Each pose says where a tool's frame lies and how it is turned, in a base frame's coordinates. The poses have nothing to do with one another.
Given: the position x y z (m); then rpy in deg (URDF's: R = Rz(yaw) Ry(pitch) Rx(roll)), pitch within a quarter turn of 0, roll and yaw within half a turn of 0.
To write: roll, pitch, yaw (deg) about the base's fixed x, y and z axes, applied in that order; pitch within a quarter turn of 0, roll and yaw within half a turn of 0; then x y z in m. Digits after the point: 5 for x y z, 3 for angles.
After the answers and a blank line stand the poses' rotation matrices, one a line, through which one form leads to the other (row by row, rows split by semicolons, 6 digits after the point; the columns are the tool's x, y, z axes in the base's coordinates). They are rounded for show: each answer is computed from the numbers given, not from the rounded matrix.
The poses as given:
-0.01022, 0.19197, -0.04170, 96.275, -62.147, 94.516
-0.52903, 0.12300, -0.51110, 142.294, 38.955, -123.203
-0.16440, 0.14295, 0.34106, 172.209, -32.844, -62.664
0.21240, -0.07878, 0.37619, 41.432, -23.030, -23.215
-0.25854, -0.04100, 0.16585, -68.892, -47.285, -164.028
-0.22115, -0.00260, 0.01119, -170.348, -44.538, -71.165
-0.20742, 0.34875, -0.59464, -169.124, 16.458, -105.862
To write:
96.275, -62.147, 94.516, -0.01022, 0.19197, -0.04170
142.294, 38.955, -123.203, -0.52903, 0.12300, -0.51110
172.209, -32.844, -62.664, -0.16440, 0.14295, 0.34106
41.432, -23.030, -23.215, 0.21240, -0.07878, 0.37619
-68.892, -47.285, -164.028, -0.25854, -0.04100, 0.16585
-170.348, -44.538, -71.165, -0.22115, -0.00260, 0.01119
-169.124, 16.458, -105.862, -0.20742, 0.34875, -0.59464

-0.036787 0.178160 0.983314; 0.465754 -0.867517 0.174604; 0.884149 0.464406 -0.051066
-0.425841 -0.872560 -0.239371; -0.650679 0.111499 0.751122; -0.628710 0.475612 -0.615237
0.385804 -0.913890 0.126332; -0.746330 -0.389658 -0.539591; 0.542354 0.113891 -0.832395
0.845785 0.057618 -0.530403; -0.362766 0.791082 -0.492535; 0.391213 0.608991 0.689987
-0.652165 -0.559883 0.511089; -0.186660 -0.534835 -0.824081; 0.734737 -0.632837 0.244293
0.230118 -0.895089 0.381917; -0.674617 -0.429573 -0.600299; 0.701382 -0.119508 -0.702695
-0.262123 -0.930034 0.257544; -0.922511 0.319833 0.216058; -0.283312 -0.180953 -0.941801

